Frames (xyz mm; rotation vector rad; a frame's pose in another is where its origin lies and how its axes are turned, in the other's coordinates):
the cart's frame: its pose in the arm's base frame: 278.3 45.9 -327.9 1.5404 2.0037 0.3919
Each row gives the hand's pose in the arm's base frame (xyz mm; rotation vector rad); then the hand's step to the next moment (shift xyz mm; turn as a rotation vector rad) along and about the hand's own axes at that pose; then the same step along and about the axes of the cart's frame.
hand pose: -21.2 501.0 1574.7 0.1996 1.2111 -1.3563
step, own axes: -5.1 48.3 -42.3 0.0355 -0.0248 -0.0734
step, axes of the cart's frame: 52.9 5.9 36.2 0.0457 -0.0715 -0.0075
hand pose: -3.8 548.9 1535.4 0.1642 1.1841 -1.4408
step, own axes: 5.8 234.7 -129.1 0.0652 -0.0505 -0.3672
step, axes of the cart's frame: 163.9 28.7 210.0 0.2898 -0.2391 -0.0223
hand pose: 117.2 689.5 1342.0 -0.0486 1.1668 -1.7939
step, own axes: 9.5 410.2 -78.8 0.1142 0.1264 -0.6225
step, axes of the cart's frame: 62.6 0.4 413.1 0.4886 -0.3844 0.1731
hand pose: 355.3 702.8 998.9 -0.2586 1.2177 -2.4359
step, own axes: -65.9 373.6 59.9 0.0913 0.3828 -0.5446
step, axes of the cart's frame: -167.2 -65.9 339.4 0.3350 -0.4342 0.3882
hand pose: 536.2 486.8 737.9 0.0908 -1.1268 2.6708
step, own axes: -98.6 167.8 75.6 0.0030 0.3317 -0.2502
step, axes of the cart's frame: -165.0 -57.4 114.4 0.0771 -0.2958 0.2814
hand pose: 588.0 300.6 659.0 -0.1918 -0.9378 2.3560
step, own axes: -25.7 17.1 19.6 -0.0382 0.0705 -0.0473
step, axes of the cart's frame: -35.5 -5.0 7.0 -0.0133 -0.0465 0.0796
